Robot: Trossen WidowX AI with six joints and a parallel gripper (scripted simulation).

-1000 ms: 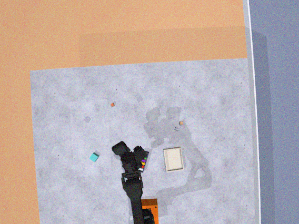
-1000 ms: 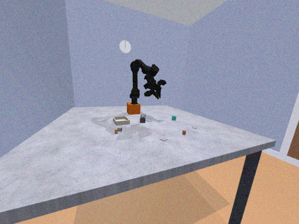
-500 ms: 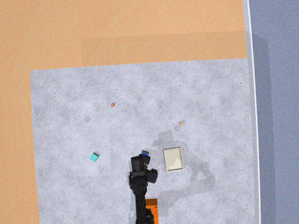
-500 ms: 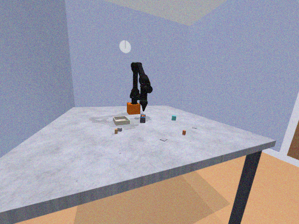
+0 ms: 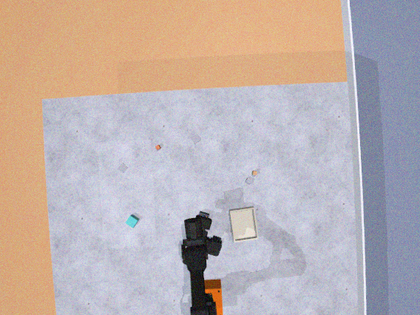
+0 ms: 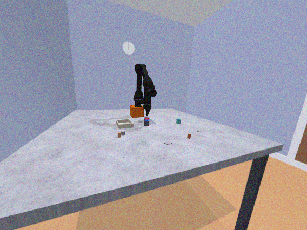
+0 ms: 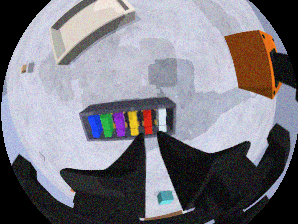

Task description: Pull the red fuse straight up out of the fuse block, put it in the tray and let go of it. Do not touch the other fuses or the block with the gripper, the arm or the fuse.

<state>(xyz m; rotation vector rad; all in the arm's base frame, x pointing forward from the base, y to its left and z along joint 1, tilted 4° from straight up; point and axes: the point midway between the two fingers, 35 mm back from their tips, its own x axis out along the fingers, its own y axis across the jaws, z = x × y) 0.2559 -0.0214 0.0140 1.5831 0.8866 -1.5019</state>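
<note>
My gripper tip is 40 mm above the red fuse. Also, from my gripper tip: teal cube 100 mm ahead, 260 mm to the left, 50 mm below; cream tray 190 mm to the right, 60 mm below; tan cube 200 mm ahead, 270 mm to the right, 50 mm below.
</note>
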